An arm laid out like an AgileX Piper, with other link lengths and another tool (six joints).
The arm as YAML. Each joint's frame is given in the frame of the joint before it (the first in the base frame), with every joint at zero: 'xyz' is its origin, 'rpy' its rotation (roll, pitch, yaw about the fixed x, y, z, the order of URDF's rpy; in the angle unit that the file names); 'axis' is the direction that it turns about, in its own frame. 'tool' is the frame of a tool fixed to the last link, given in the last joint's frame.
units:
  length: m
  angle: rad
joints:
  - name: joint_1
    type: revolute
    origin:
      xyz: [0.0, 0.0, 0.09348]
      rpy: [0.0, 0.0, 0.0]
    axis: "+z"
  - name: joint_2
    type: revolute
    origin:
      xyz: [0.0, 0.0, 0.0]
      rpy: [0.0, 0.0, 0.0]
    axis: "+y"
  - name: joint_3
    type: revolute
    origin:
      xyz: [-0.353, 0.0, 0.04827]
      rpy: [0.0, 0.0, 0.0]
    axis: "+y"
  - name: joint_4
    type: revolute
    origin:
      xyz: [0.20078, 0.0, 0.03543]
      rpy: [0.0, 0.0, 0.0]
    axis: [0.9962, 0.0, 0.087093]
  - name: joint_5
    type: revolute
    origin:
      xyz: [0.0, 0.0, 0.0]
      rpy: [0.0, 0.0, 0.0]
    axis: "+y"
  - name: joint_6
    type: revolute
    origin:
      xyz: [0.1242, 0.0, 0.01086]
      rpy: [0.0, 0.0, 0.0]
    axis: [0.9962, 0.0, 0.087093]
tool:
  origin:
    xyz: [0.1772, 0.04, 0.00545]
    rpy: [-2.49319, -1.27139, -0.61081]
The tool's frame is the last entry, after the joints.
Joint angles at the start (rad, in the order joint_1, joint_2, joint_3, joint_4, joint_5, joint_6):
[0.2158, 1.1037, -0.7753, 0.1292, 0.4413, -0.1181]
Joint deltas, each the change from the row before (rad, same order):
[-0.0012, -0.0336, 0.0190, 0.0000, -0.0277, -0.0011]
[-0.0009, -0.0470, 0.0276, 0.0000, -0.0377, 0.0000]
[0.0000, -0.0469, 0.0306, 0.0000, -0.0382, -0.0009]
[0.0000, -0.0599, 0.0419, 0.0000, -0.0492, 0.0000]
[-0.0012, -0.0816, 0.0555, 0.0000, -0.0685, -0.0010]
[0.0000, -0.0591, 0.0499, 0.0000, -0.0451, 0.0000]
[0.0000, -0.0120, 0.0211, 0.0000, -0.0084, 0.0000]
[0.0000, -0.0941, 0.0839, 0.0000, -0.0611, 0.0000]
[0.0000, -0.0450, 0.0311, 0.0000, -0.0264, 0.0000]
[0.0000, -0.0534, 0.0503, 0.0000, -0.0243, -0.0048]
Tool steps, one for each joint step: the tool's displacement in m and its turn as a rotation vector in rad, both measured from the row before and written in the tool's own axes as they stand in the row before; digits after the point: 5 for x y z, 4 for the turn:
[0.00242, 0.00003, -0.00862, 0.0028, 0.0422, -0.0022]
[0.00269, -0.00007, -0.01182, 0.0046, 0.0569, -0.0021]
[0.00162, -0.00002, -0.01115, 0.0044, 0.0541, -0.0032]
[0.00113, 0.00027, -0.01367, 0.0056, 0.0668, -0.0027]
[0.00273, 0.00066, -0.01920, 0.0069, 0.0942, -0.0038]
[-0.00318, 0.00127, -0.01130, 0.0040, 0.0541, -0.0016]
[-0.00573, 0.00130, -0.00003, -0.0011, -0.0006, 0.0006]
[-0.01032, 0.00292, -0.01501, 0.0051, 0.0710, -0.0019]
[-0.00155, 0.00067, -0.00850, 0.0039, 0.0400, -0.0015]
[-0.01012, 0.00232, -0.00656, 0.0003, 0.0273, -0.0052]

